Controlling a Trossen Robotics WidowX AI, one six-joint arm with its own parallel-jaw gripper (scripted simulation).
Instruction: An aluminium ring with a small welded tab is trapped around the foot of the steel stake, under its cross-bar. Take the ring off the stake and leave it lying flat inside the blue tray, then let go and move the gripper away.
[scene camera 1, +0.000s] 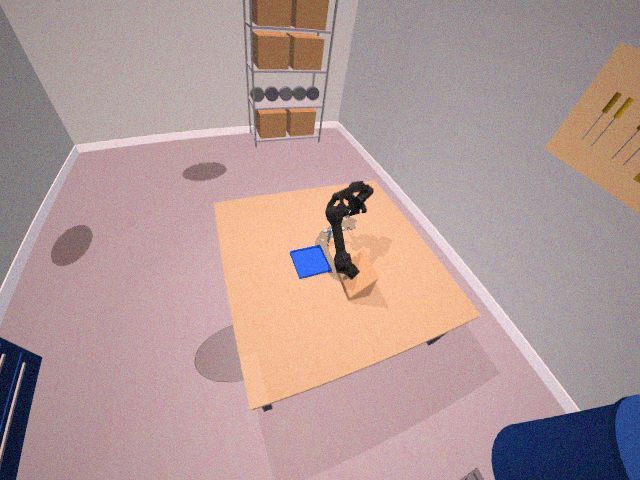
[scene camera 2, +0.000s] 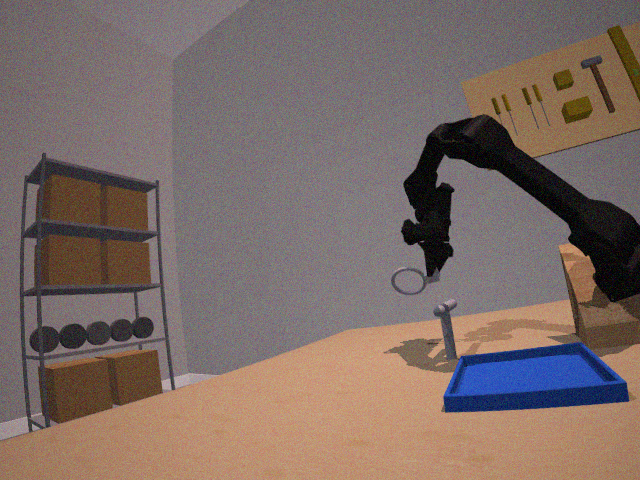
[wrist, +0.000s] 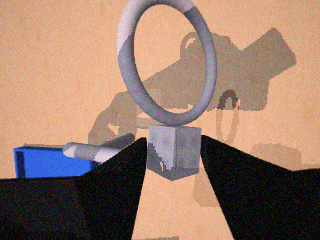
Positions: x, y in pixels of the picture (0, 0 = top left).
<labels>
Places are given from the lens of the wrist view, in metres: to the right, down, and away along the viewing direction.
my gripper (wrist: 172, 142): 0.01, 0.02, 0.11
blue tray (wrist: 30, 161): -0.29, 0.09, 0.34
steel stake (wrist: 103, 152): -0.07, 0.04, 0.18
The marked spots on the steel stake and the blue tray are 0.28 m apart.
</labels>
